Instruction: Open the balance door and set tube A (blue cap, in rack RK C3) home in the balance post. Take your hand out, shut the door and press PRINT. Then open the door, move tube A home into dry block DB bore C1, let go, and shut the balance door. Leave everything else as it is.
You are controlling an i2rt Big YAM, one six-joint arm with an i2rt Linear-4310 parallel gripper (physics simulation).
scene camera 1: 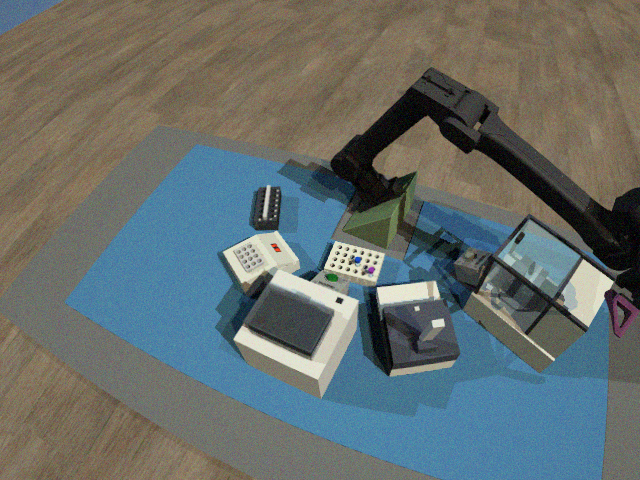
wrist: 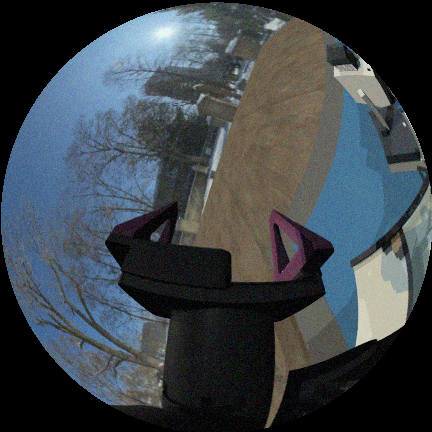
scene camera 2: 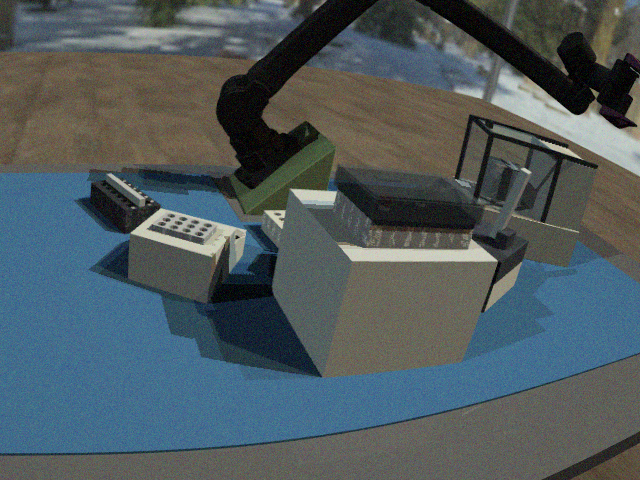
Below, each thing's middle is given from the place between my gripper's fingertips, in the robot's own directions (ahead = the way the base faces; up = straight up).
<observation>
I see my gripper 200 mm past the glass-walled balance (scene camera 1: 539,293), 80 mm to the left of it and 250 mm above it. Round my hand: cream box with dark lid (scene camera 2: 382,275) 50 mm ahead, 540 mm to the right, 270 mm below.
</observation>
